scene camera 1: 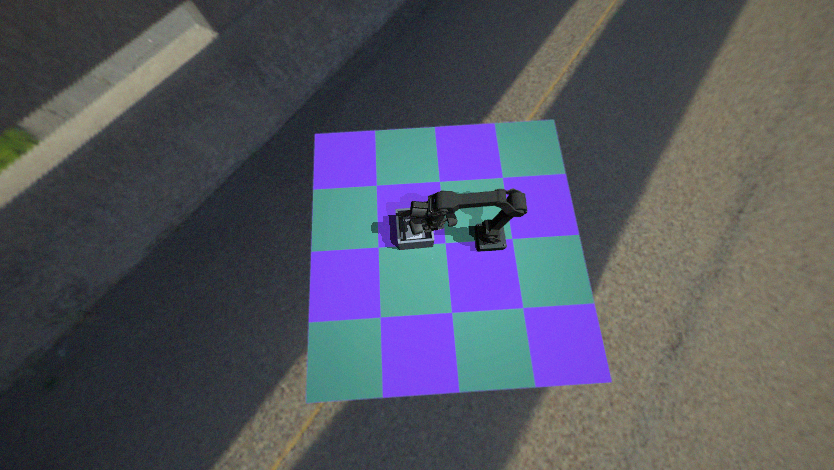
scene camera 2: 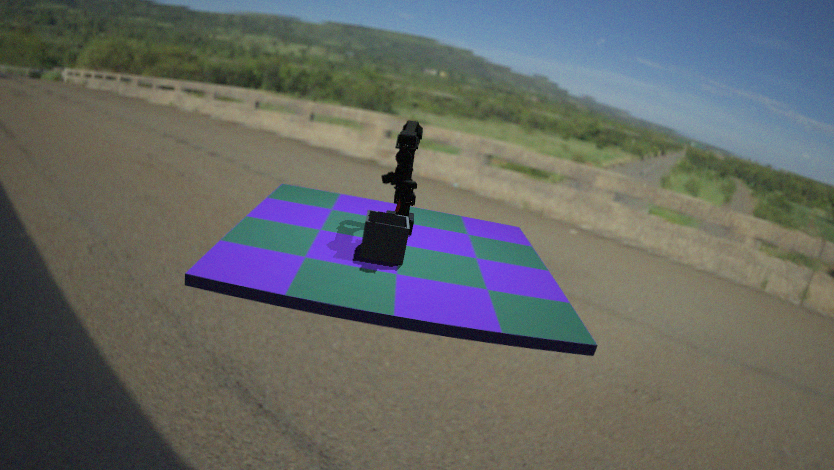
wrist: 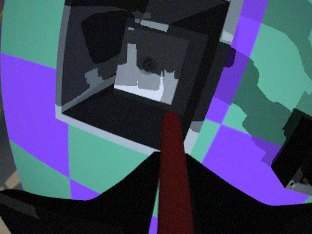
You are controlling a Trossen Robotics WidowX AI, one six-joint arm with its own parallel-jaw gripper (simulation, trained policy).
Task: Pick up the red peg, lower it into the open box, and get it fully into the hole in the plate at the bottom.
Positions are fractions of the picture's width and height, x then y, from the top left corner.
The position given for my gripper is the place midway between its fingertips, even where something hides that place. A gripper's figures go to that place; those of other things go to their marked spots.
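Labels:
The lens has my gripper (wrist: 0.54, 0.68) at 10 cm from the lens. There's a dark box (wrist: 0.29, 0.21) that's 20 cm from the lens, and a plate (wrist: 0.45, 0.21) sitting 21 cm from the lens.

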